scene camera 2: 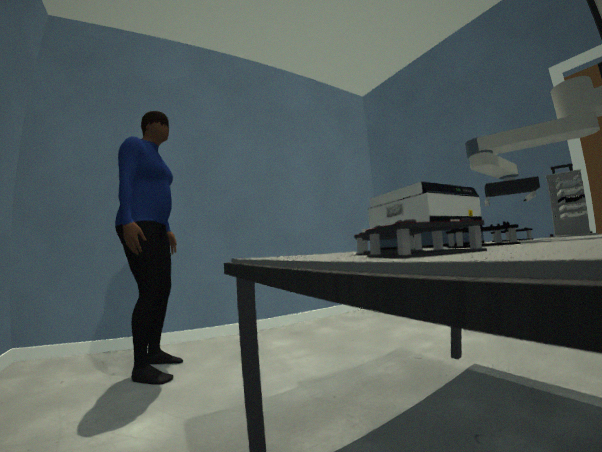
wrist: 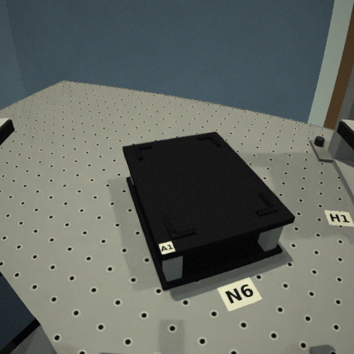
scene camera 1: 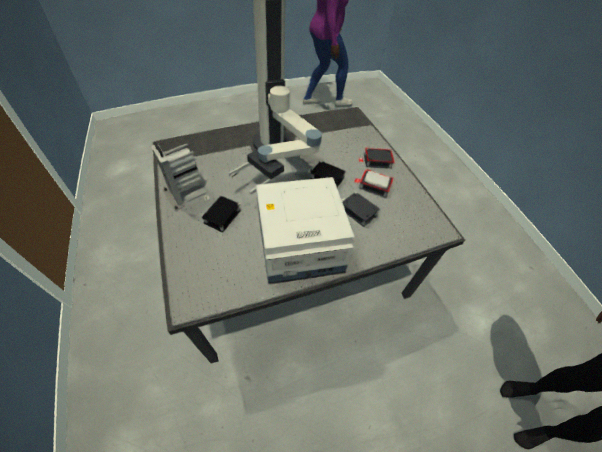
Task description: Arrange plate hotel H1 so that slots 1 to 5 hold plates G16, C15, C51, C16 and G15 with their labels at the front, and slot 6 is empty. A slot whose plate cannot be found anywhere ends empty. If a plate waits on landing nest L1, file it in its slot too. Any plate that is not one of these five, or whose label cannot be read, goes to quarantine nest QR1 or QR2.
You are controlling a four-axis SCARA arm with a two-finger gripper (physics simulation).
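Observation:
Plate hotel H1 (scene camera 1: 169, 179) (scene camera 2: 560, 220) stands at the table's left end with several pale plates and a dark level among them; their labels are unreadable. Its edge (wrist: 345, 150) shows at the wrist view's right. My gripper (scene camera 1: 241, 182) (scene camera 2: 508, 201) is open and empty, above the table between the hotel and the white instrument. In the wrist view, black nest N6 (scene camera 1: 221, 213) (wrist: 200, 180) is bare, with an A1 mark at one corner. A red-rimmed nest (scene camera 1: 364, 186) bears a white plate (scene camera 1: 377, 179); another red-rimmed nest (scene camera 1: 380, 155) looks bare. Their labels are unreadable.
A large white instrument (scene camera 1: 305, 215) (scene camera 2: 400, 205) stands mid-table. A black nest (scene camera 1: 329, 172) is behind it, and a dark grey nest (scene camera 1: 361, 207) is to its right. One person (scene camera 1: 327, 47) stands behind the table; another (scene camera 2: 147, 185) stands beyond its far side.

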